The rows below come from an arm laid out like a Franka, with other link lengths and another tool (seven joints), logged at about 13 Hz.
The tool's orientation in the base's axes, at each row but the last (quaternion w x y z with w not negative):
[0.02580 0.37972 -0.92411 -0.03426]
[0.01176 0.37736 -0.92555 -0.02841]
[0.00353 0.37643 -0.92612 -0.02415]
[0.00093 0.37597 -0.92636 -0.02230]
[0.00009 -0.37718 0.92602 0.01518]
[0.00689 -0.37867 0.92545 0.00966]
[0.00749 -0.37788 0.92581 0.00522]
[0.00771 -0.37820 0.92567 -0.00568]
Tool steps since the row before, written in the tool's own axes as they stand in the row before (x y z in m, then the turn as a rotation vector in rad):
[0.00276 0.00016 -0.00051 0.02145 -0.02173 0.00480]
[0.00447 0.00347 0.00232 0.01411 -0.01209 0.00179]
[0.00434 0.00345 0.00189 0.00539 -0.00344 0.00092]
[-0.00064 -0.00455 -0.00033 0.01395 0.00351 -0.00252]
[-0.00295 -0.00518 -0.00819 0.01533 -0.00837 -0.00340]
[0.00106 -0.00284 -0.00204 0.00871 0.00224 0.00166]
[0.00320 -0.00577 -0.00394 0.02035 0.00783 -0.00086]
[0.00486 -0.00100 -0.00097 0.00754 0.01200 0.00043]
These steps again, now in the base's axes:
[-0.00203 -0.00185 0.00058 -0.00038 -0.03029 -0.00612]
[-0.00572 -0.00055 -0.00210 -0.00173 -0.01841 -0.00253]
[-0.00556 -0.00048 -0.00177 -0.00149 -0.00618 -0.00114]
[0.00363 -0.00283 0.00015 -0.01240 -0.00731 0.00246]
[0.00582 -0.00187 0.00808 -0.00508 -0.01679 0.00299]
[0.00122 -0.00281 0.00198 -0.00777 -0.00447 -0.00181]
[0.00171 -0.00642 0.00386 -0.02002 -0.00866 0.00053]
[-0.00279 -0.00411 0.00094 -0.01378 0.00328 -0.00070]

